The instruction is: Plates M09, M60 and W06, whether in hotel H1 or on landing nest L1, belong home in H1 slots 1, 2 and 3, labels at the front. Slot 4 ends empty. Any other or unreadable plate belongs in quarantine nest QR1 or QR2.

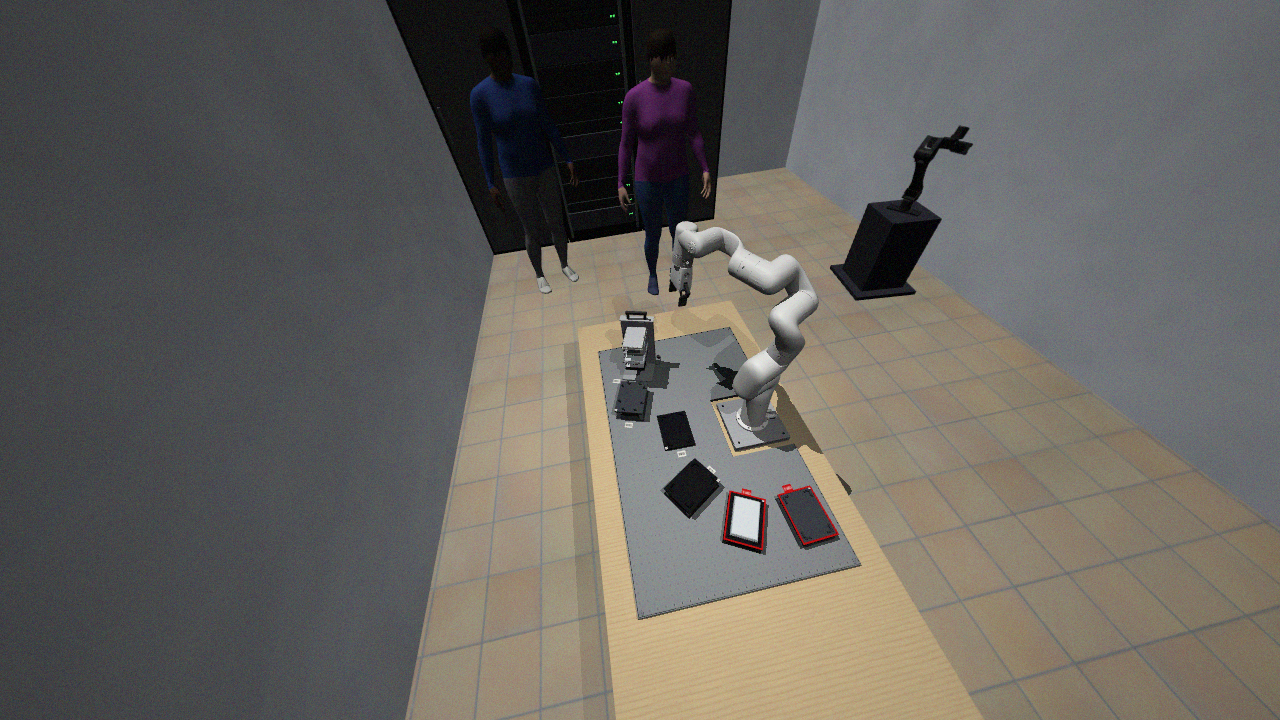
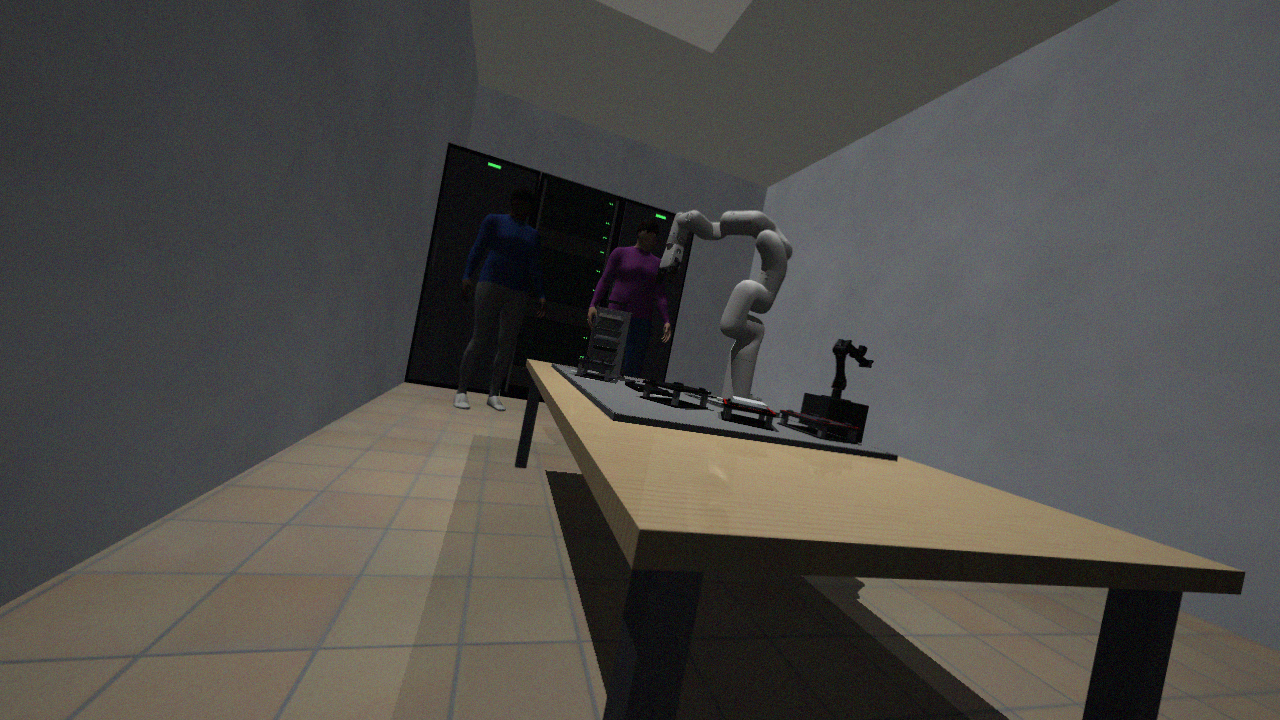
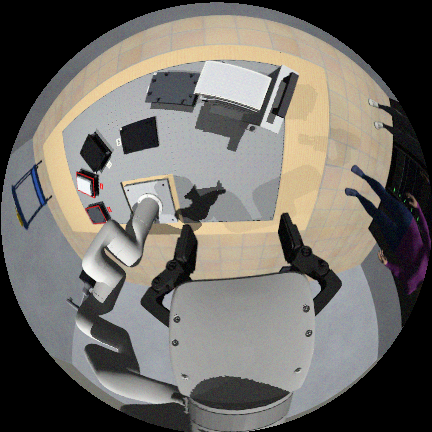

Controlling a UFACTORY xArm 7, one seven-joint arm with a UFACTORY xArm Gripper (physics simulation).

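Places are measured from the arm's base along level axes (x up, y ahead, z left), in millimetres.
Where they show: gripper, fingertip midpoint: [image 1: 677, 298] [image 2: 663, 283] [image 3: 236, 227]; arm's base, origin of the base link: [image 1: 751, 418] [image 3: 149, 204].
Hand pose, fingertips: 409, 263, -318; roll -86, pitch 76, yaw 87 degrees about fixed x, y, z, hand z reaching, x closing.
Note:
Each offset is from my fingertips to the top centre of the thing, as dx, dy, dz. "spot": to the spot under its first point. Level surfaces: height alone.
Hotel H1 [image 1: 648, 333] [image 2: 624, 334] [image 3: 274, 107] stands upright at the far end of the grey board. A white plate {-175, +182, +5} [image 1: 634, 335] [image 3: 235, 86] shows at its top level; the levels below are hard to make out, and labels are unreadable. A white plate {-364, -123, +710} [image 1: 745, 518] [image 3: 84, 183] lies in one red-edged quarantine nest {spot: -383, -45, +767} [image 1: 725, 540]. The other red-edged nest {-372, -325, +714} [image 1: 807, 515] [image 3: 97, 214] holds no visible plate. Which is QR1 or QR2 is unreadable. A dark grey nest {-342, +221, +178} [image 1: 631, 399] [image 3: 173, 89] stands beside the hotel. My gripper [image 1: 683, 299] [image 3: 236, 227] is open and empty, high beyond the hotel's right side.
A flat black pad {spot: -406, +55, +337} [image 1: 675, 430] [image 3: 140, 135] and a turned black nest {-362, +30, +581} [image 1: 692, 488] [image 3: 95, 151] are on the board {dx -417} [image 1: 657, 573]. The arm's base plate [image 1: 768, 436] is at the right. Two people [image 1: 512, 134] [image 1: 663, 134] stand beyond the table {dx -431} [image 1: 760, 662].

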